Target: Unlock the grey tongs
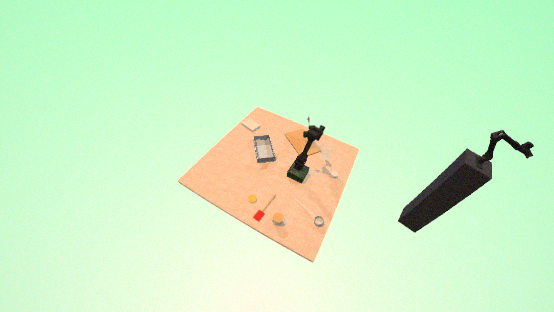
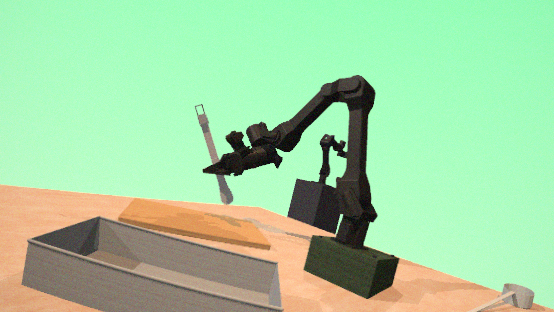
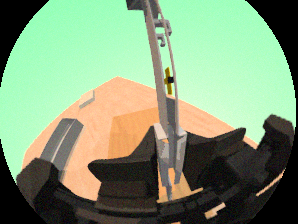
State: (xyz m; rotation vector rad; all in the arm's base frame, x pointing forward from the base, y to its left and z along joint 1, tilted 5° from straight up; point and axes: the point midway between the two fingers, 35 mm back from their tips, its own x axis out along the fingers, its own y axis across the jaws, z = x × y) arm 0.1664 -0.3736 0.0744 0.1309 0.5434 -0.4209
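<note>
My gripper tip is 40 mm to the right of the wooden board and 130 mm above it. Round my gripper tip: grey roasting tin (220 mm ahead, 400 mm to the left, 110 mm below).
</note>
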